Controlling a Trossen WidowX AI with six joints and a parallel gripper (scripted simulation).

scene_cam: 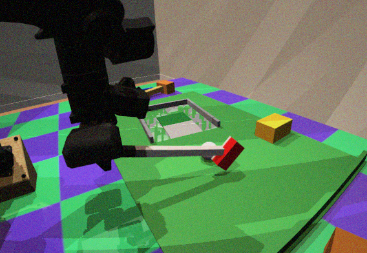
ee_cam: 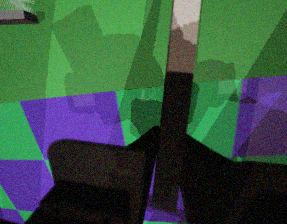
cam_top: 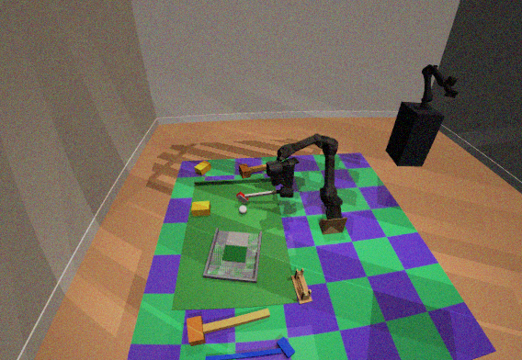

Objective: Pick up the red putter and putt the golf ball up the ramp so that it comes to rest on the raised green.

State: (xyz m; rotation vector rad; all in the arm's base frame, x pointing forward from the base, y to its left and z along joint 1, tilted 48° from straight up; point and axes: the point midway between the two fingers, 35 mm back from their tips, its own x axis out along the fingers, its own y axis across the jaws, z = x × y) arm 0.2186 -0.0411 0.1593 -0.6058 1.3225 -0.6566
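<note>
The red putter lies 120 mm ahead of my gripper tip and 10 mm to the right of it. The rest, counted from my gripper tip: blue putter (690 mm to the left, 150 mm ahead, 70 mm below); white golf ball (220 mm ahead, 60 mm below, 40 mm to the left); wooden stand (450 mm to the left, 50 mm below, 40 mm behind).
</note>
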